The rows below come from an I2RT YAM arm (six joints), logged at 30 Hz.
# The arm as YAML. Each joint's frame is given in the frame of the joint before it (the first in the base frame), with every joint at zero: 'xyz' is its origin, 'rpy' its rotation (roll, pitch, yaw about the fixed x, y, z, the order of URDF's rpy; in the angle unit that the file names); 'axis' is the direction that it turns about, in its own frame. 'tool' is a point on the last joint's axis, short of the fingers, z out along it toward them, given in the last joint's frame.
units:
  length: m
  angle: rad
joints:
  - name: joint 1
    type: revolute
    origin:
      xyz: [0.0, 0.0, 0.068]
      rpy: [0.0, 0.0, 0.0]
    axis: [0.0, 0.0, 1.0]
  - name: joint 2
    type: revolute
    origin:
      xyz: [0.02, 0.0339, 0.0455]
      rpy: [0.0, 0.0, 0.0]
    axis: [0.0, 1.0, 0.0]
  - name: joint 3
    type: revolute
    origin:
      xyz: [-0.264, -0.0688, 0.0]
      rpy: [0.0, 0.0, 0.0]
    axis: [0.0, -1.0, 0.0]
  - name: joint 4
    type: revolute
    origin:
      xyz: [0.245, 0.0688, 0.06]
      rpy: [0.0, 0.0, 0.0]
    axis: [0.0, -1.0, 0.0]
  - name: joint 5
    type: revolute
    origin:
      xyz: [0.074, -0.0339, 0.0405]
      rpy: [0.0, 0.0, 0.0]
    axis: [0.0, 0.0, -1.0]
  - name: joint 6
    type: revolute
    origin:
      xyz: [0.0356, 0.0, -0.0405]
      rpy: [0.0, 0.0, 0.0]
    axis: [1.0, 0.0, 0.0]
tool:
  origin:
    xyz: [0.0, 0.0, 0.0]
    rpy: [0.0, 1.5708, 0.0]
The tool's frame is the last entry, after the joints.
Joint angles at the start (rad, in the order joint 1, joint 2, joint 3, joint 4, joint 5, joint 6):
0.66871, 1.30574, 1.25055, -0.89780, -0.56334, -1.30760
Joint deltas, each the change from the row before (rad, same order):
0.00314, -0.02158, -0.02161, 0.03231, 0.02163, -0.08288
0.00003, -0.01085, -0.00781, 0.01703, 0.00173, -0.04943
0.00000, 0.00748, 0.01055, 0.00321, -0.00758, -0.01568
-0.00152, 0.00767, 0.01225, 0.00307, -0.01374, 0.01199
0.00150, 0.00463, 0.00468, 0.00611, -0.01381, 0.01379
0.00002, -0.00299, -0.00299, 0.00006, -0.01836, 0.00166
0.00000, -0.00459, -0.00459, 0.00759, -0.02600, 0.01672
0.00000, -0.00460, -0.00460, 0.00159, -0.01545, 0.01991
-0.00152, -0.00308, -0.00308, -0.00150, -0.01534, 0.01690
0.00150, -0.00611, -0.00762, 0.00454, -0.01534, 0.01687
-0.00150, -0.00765, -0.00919, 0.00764, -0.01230, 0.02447
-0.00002, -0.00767, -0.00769, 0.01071, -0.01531, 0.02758
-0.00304, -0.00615, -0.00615, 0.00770, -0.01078, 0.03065
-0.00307, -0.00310, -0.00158, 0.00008, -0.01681, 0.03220
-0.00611, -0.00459, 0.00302, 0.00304, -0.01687, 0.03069
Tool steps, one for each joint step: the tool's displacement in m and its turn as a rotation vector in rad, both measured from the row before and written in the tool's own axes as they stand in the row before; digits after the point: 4 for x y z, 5 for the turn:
-0.0004, 0.0022, -0.0013, 0.02987, 0.01354, -0.10197
-0.0008, 0.0004, -0.0015, 0.01725, -0.00097, -0.05978
-0.0006, -0.0028, 0.0000, 0.00440, -0.00818, -0.01893
-0.0006, -0.0032, -0.0004, 0.00553, -0.01355, 0.00897
-0.0008, -0.0017, 0.0006, 0.00255, -0.01524, 0.00950
-0.0007, 0.0008, -0.0003, -0.00256, -0.01819, 0.00161
-0.0011, 0.0005, -0.0004, 0.00225, -0.02664, 0.01239
-0.0007, 0.0011, -0.0004, -0.00133, -0.01545, 0.01898
-0.0002, 0.0009, -0.0005, -0.00318, -0.01402, 0.01873
-0.0008, 0.0016, 0.0000, -0.00165, -0.01631, 0.01411
-0.0001, 0.0015, -0.0006, 0.00282, -0.01227, 0.02157
-0.0008, 0.0010, -0.0006, 0.00422, -0.01688, 0.02082
0.0000, 0.0007, -0.0009, 0.00465, -0.01047, 0.02745
-0.0003, 0.0004, -0.0010, -0.00195, -0.01489, 0.03289
-0.0011, -0.0007, -0.0025, 0.00603, -0.01573, 0.02698

